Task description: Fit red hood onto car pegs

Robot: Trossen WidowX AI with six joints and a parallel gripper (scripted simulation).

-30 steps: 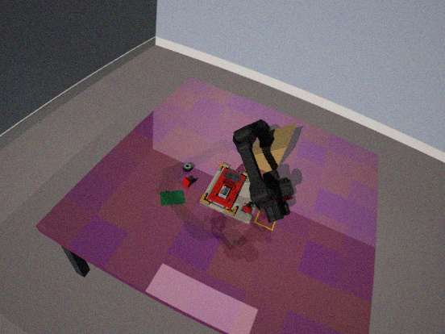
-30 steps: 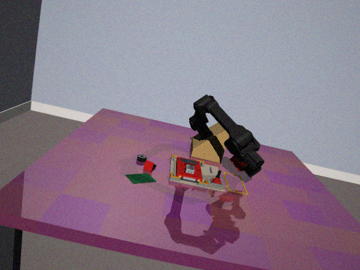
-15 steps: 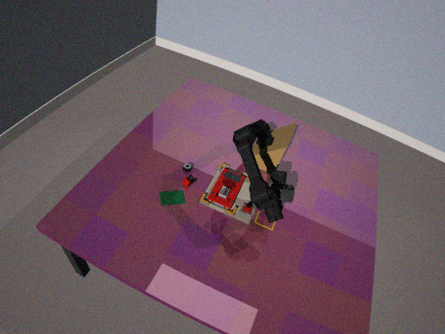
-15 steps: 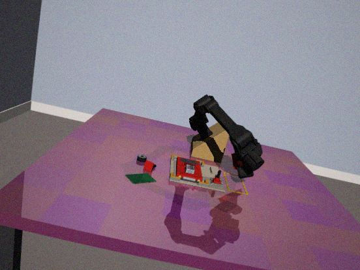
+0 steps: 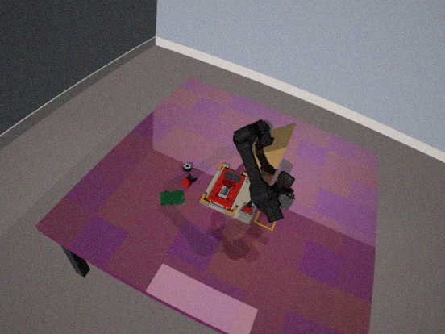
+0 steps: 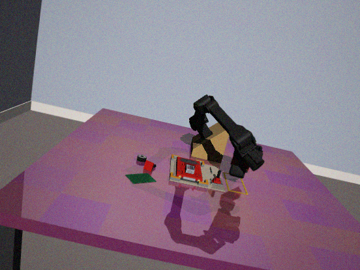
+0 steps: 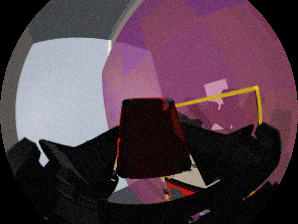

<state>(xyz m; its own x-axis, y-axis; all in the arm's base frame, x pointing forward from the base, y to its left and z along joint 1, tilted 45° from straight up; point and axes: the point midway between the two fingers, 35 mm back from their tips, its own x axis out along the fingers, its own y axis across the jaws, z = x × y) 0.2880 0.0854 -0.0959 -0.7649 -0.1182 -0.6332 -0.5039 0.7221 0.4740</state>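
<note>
My gripper tip is now 10 mm to the left of the red hood. The rest, counted from my gripper tip: flat green tile (420 mm to the right, 180 mm ahead, 90 mm below); then engine block (230 mm to the right, 70 mm ahead, 60 mm below); then dark wheel (440 mm to the right, 80 mm below).
</note>
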